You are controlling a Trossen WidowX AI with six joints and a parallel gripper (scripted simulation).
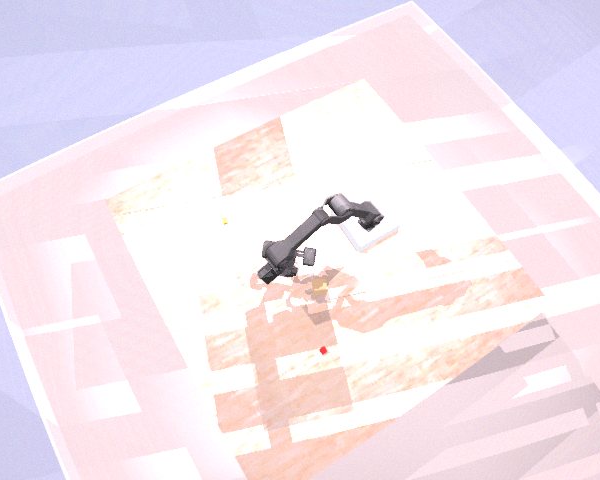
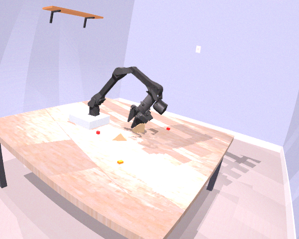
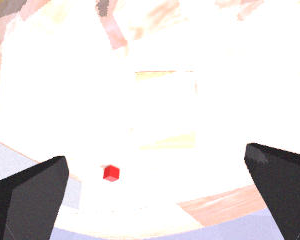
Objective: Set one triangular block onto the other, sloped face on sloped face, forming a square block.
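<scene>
Now: the triangular block 4 cm behind my gripper tip, 4 cm to the right of it and 6 cm below it. Round my gripper tip: small yellow block 9 cm ahead, 29 cm to the right, 8 cm below.
</scene>
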